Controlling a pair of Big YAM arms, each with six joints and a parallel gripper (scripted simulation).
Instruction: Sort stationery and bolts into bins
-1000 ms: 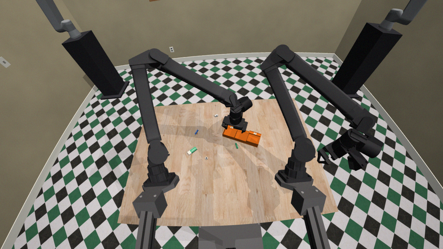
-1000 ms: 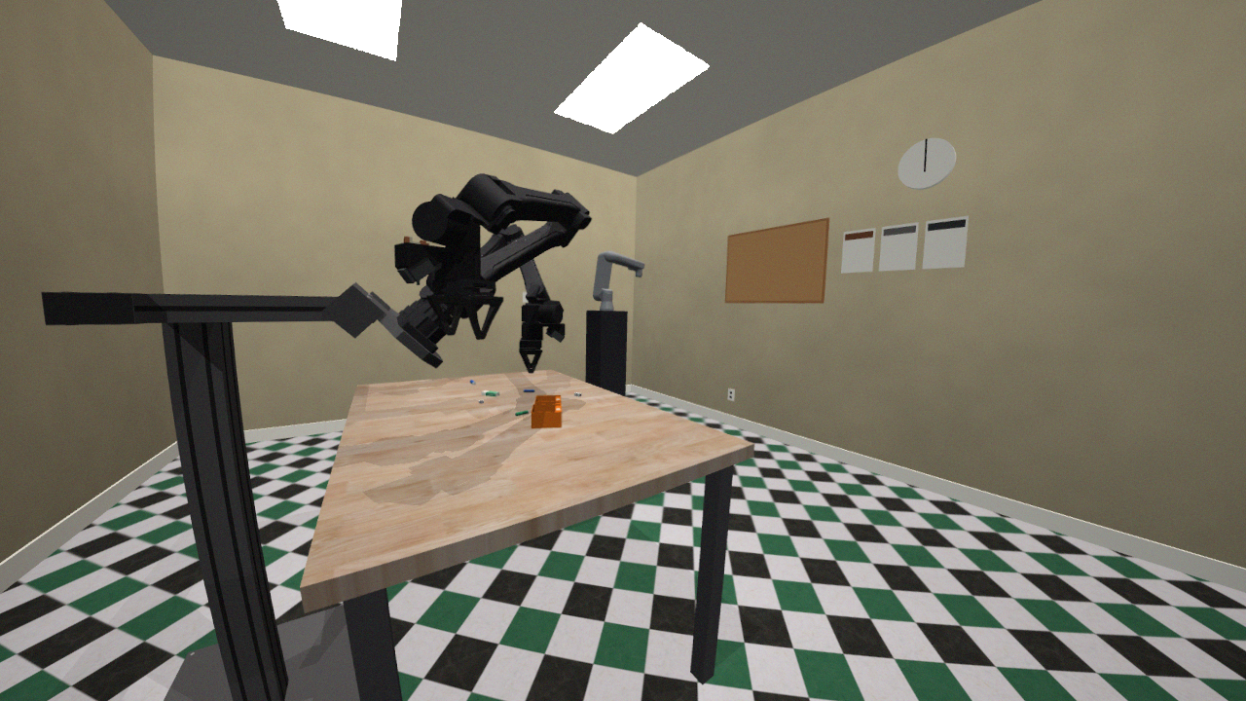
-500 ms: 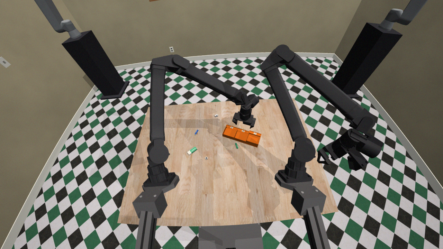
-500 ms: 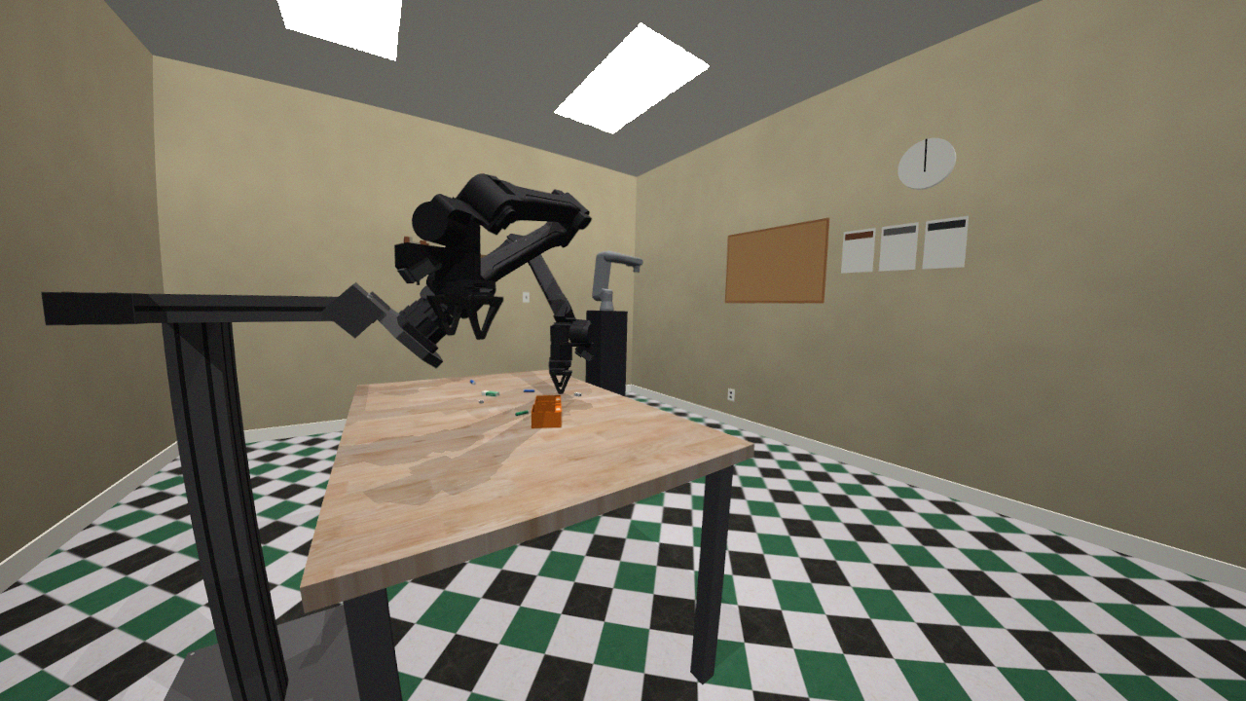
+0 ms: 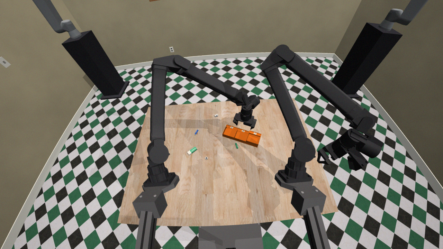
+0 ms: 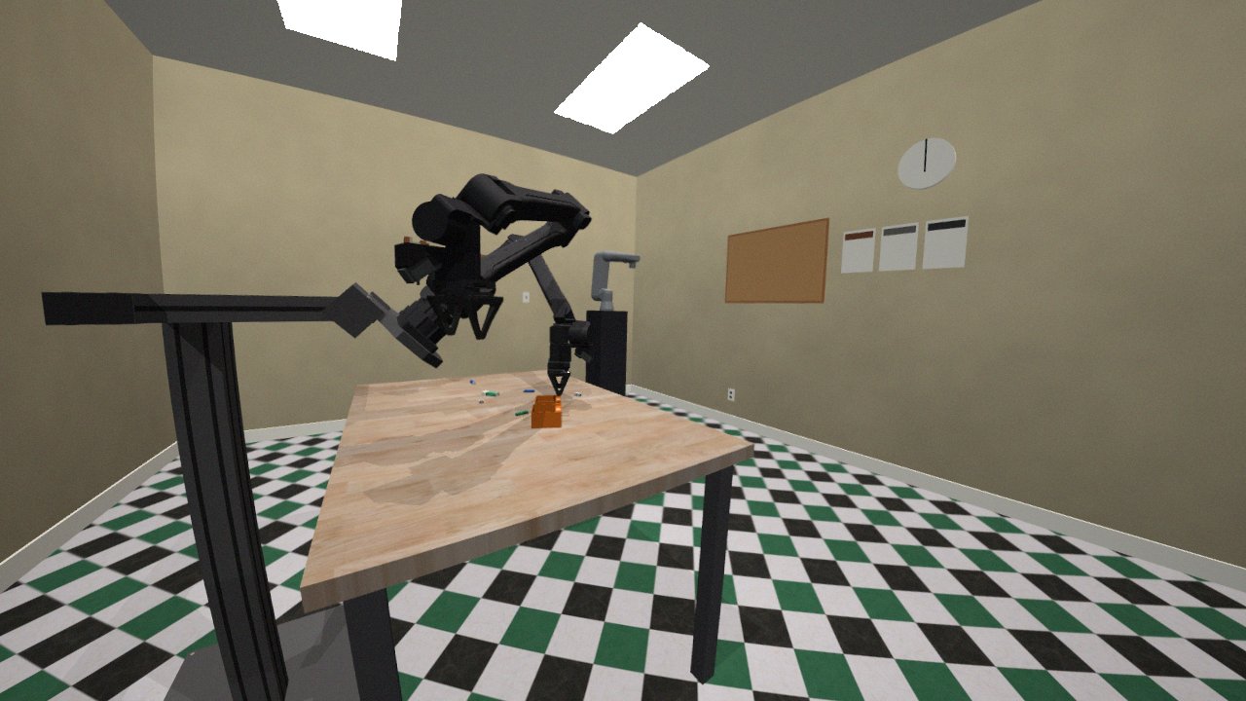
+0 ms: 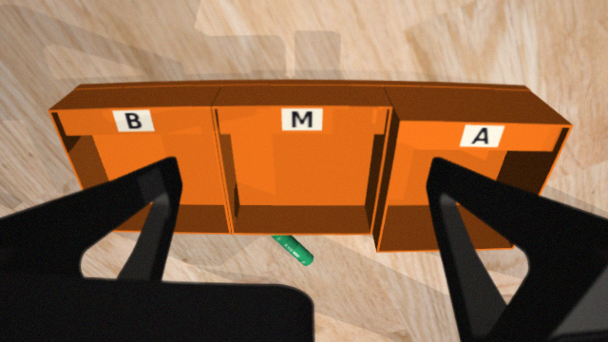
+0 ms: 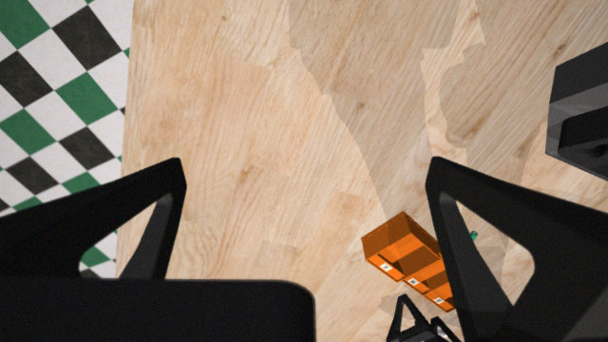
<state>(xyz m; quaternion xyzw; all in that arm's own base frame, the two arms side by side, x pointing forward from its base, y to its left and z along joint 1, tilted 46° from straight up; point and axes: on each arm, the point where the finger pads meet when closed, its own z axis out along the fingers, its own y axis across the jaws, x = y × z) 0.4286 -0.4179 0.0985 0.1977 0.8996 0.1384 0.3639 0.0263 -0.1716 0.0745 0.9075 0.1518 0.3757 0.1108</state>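
Now: the eraser 36 cm to the left of my left hand, 14 cm behind it and 8 cm below it. Also, from my left hand: hex nut: 25 cm to the left, 19 cm behind, 8 cm below; then pencil sharpener: 19 cm to the left, 16 cm ahead, 8 cm below; then green cylinder: 10 cm behind, 8 cm below, 5 cm to the left.
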